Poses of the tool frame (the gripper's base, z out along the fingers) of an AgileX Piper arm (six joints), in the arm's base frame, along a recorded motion.
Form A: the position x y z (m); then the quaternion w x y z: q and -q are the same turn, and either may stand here.
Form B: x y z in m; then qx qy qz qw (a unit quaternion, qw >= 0). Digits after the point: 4 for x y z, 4 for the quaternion.
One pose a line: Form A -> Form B
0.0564, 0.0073, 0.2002, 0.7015, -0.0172, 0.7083, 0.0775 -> 0.0564, 0.0073, 0.2002, -0.0172, 0.7083, 0.0775, 0.7015
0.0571, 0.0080, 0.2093, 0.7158, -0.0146, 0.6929, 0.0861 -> 0.0571, 0.0080, 0.2093, -0.0146, 0.6929, 0.0861, 0.7158
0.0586, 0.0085, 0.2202, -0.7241, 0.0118, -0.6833, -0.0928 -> 0.0586, 0.0085, 0.2202, -0.0118, 0.6833, 0.0928, 0.7241
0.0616, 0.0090, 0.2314, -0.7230, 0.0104, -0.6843, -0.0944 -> 0.0616, 0.0090, 0.2314, -0.0104, 0.6843, 0.0944, 0.7230
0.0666, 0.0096, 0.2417, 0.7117, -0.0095, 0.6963, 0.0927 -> 0.0666, 0.0096, 0.2417, -0.0095, 0.6963, 0.0927, 0.7117
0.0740, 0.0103, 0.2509, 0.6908, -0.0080, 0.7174, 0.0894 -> 0.0740, 0.0103, 0.2509, -0.0080, 0.7174, 0.0894, 0.6908
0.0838, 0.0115, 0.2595, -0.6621, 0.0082, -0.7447, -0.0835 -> 0.0838, 0.0115, 0.2595, -0.0082, 0.7447, 0.0835, 0.6621
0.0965, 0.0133, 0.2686, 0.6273, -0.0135, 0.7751, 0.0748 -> 0.0965, 0.0133, 0.2686, -0.0135, 0.7751, 0.0748, 0.6273
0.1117, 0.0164, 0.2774, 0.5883, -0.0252, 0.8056, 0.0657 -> 0.1117, 0.0164, 0.2774, -0.0252, 0.8056, 0.0657, 0.5883
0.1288, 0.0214, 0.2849, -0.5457, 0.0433, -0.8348, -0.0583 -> 0.1288, 0.0214, 0.2849, -0.0433, 0.8348, 0.0583, 0.5457
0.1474, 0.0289, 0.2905, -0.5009, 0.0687, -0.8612, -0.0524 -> 0.1474, 0.0289, 0.2905, -0.0687, 0.8612, 0.0524, 0.5009
